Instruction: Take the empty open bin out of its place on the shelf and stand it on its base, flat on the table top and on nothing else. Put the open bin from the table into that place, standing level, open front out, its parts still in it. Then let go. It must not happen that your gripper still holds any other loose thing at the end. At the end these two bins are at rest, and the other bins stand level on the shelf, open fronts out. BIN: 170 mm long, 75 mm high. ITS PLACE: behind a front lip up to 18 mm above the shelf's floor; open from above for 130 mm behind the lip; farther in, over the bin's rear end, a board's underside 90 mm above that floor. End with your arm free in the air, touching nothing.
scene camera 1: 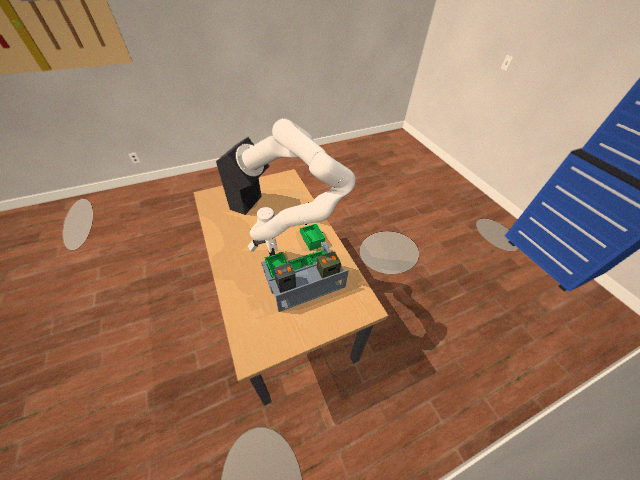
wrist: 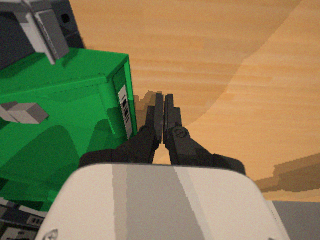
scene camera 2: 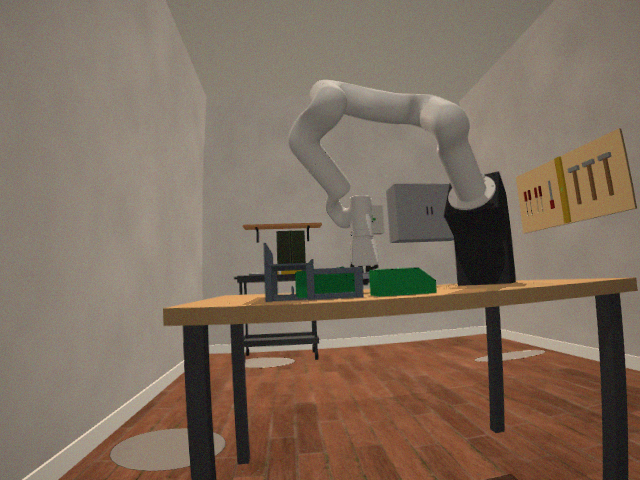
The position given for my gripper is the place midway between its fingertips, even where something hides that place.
In view: my gripper (wrist: 163, 105), a green bin (scene camera 2: 402, 281), a green bin (wrist: 88, 96) and a green bin (scene camera 2: 326, 283).
